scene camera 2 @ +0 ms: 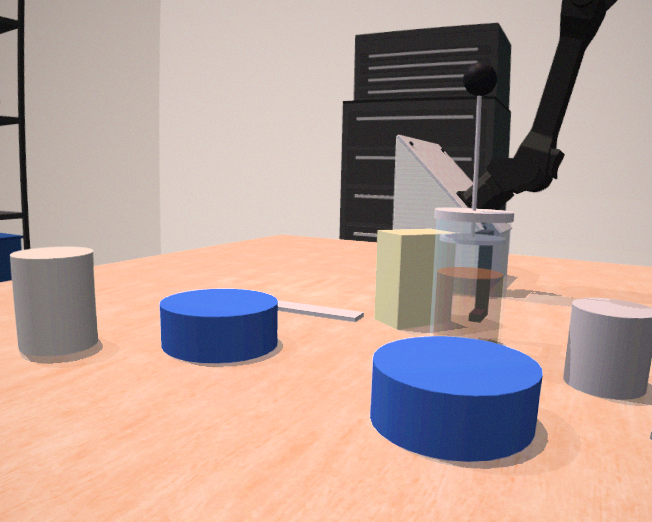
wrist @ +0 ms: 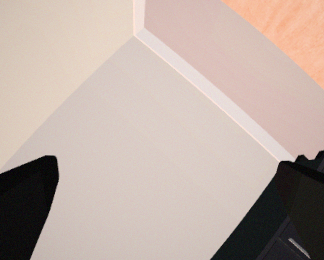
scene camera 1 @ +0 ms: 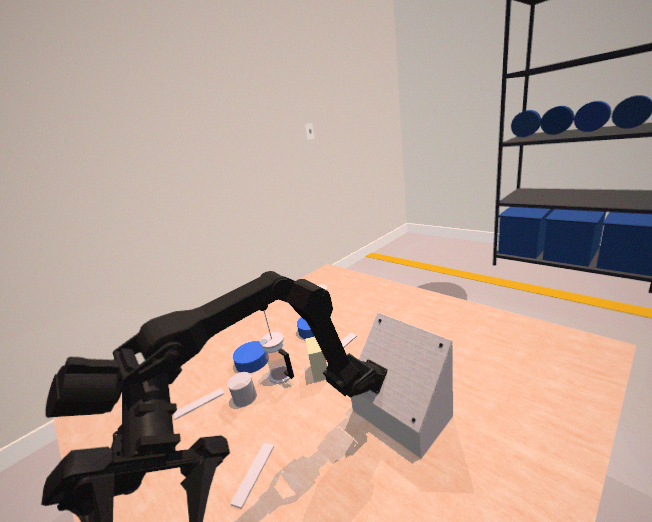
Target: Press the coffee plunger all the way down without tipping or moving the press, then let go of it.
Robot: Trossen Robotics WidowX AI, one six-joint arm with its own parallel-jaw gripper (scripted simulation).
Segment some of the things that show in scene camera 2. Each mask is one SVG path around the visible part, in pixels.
A glass coffee press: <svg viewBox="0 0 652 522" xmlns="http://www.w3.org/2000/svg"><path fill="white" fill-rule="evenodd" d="M475 62L467 68L463 76L465 89L470 94L477 96L475 164L472 193L473 208L435 209L436 234L430 336L479 339L501 345L508 278L511 222L514 222L514 212L476 209L481 134L481 96L492 92L497 83L497 75L491 65Z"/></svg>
A pale yellow block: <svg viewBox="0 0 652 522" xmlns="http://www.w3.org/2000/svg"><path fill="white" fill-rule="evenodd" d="M436 229L378 230L374 320L397 331L405 328L430 325Z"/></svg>
